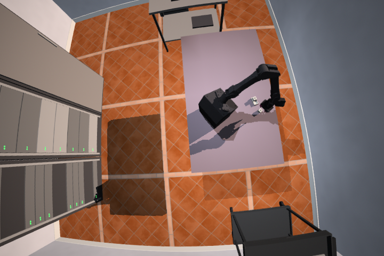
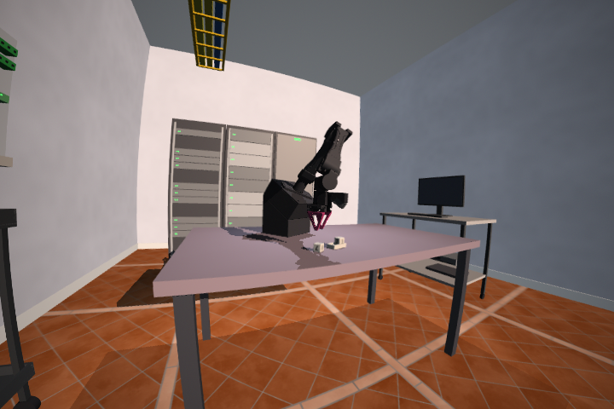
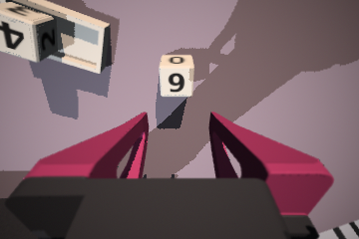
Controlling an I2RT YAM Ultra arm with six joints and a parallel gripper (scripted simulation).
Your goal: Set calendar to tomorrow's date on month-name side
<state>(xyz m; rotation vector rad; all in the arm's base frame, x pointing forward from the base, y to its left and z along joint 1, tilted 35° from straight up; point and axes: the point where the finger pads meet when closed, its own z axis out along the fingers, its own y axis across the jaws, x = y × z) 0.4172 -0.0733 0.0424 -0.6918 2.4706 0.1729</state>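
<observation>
My gripper is now 8 cm above the cream digit cube. The rest, counted from my hand: cream tray 3 cm behind, 11 cm to the left, 9 cm below.
</observation>
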